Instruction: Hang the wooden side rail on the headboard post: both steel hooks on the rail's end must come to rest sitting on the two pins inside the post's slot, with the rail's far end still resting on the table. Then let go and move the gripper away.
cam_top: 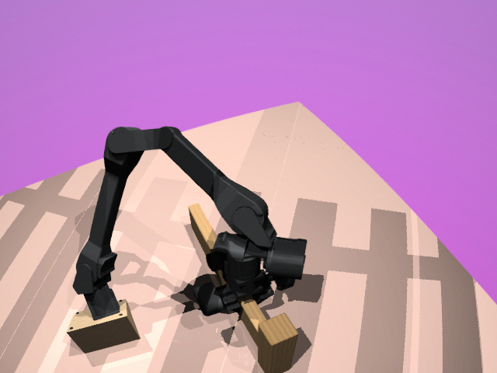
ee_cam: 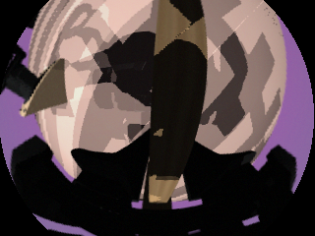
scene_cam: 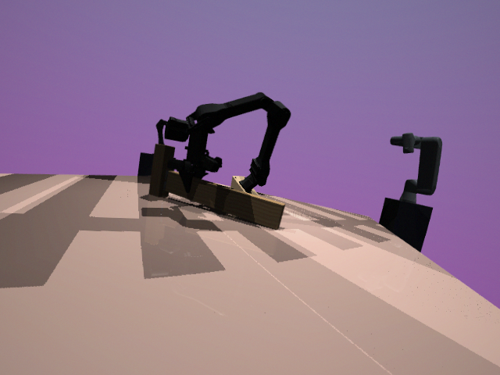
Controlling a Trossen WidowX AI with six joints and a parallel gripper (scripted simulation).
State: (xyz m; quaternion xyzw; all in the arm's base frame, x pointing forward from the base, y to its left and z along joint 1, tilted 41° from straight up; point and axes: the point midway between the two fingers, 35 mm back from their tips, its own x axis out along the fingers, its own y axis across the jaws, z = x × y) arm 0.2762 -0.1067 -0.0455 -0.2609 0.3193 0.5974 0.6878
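Right now the wooden headboard post is 20 mm behind my gripper tip, 140 mm to the right of it and 40 mm above it.
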